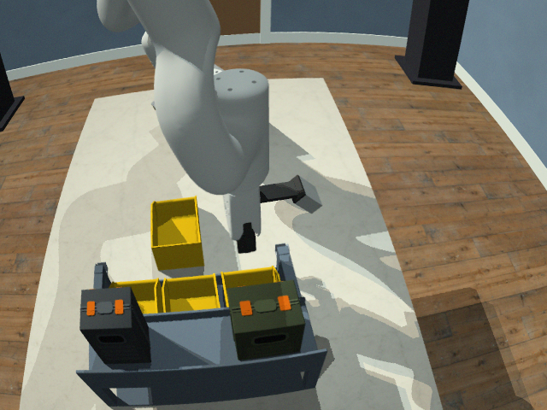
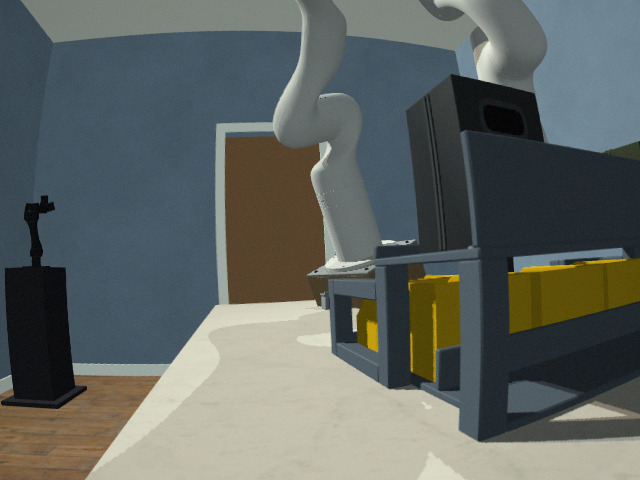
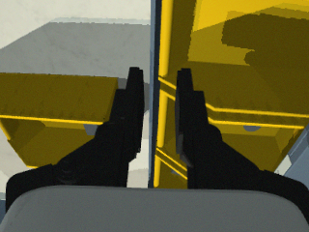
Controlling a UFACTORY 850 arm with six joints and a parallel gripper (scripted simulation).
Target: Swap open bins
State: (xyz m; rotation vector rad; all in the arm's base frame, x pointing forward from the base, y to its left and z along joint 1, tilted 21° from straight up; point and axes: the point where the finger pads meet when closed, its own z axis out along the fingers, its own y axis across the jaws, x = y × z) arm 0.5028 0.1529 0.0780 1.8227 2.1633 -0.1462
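Now: the shelf lip 11 cm to the right of my hand and 12 cm below it. Also, from my hand: dark grey case (20 cm ahead, 21 cm to the right, 3 cm above); green case (18 cm ahead, 2 cm to the left, 1 cm above).
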